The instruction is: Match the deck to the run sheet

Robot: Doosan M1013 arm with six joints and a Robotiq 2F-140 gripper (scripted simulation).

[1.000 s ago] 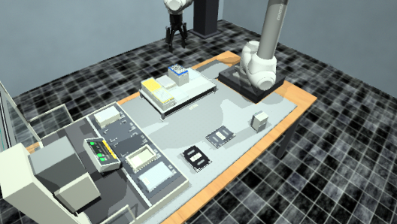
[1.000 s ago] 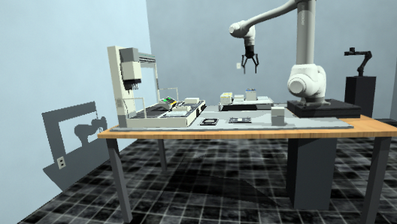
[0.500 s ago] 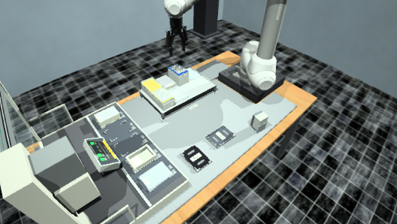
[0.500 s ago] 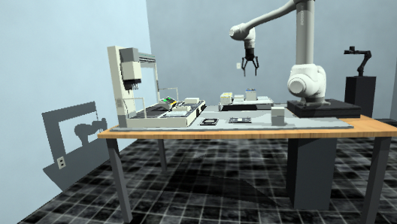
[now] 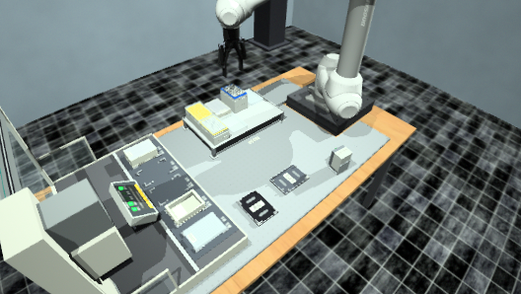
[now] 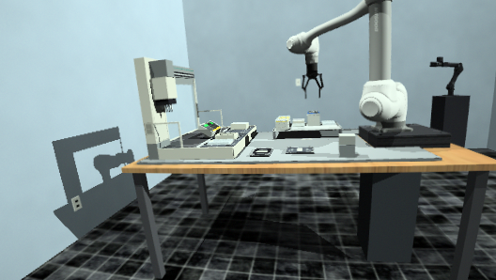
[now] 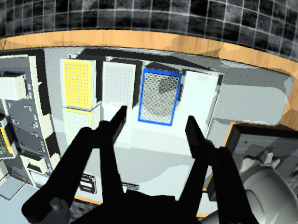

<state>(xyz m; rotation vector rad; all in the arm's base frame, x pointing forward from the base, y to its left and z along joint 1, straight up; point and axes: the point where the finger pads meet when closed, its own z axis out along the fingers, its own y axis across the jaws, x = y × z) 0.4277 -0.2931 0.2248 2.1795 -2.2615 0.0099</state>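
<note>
My gripper is now 15 cm above the blue-rimmed tip rack, 1 cm to the right of it and 1 cm past it. From my hand the other things lie so: clear cover 22 cm ahead, 16 cm below, 13 cm to the left; then yellow-rimmed tip rack 22 cm ahead, 18 cm below, 13 cm to the left; then shelf 22 cm below, 7 cm to the left, 6 cm ahead.
</note>
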